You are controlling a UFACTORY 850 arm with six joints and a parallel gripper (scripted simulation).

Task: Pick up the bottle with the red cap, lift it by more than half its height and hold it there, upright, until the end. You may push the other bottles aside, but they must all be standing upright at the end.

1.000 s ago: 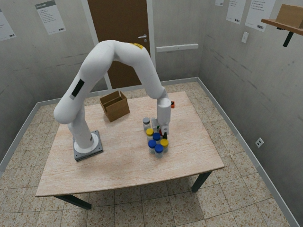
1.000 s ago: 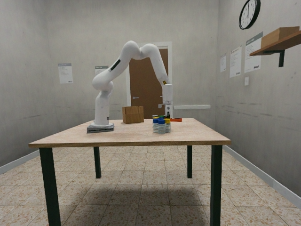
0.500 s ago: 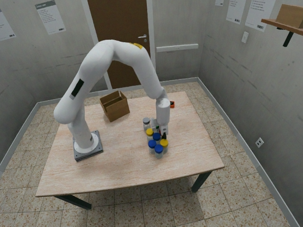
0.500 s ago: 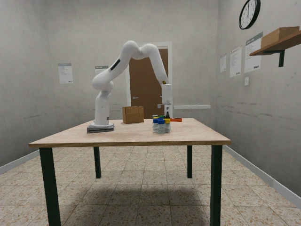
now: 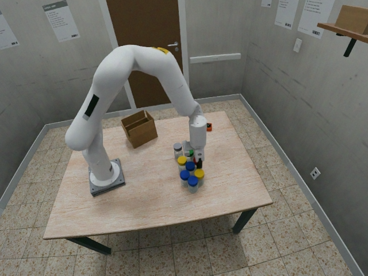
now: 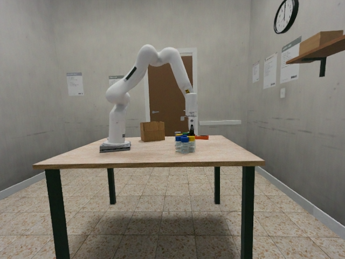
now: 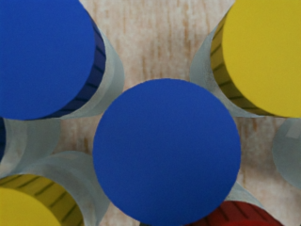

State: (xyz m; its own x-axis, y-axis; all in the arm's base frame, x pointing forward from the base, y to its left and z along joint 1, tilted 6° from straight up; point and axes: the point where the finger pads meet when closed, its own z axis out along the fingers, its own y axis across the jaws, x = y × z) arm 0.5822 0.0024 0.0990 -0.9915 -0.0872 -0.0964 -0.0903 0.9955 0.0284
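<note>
My gripper is now 40 mm above the bottle with red cap. From my hand the other things lie so: green-capped bottle 70 mm to the left, 50 mm behind, 40 mm below; orange device 380 mm to the left, 90 mm ahead, 70 mm below.
</note>
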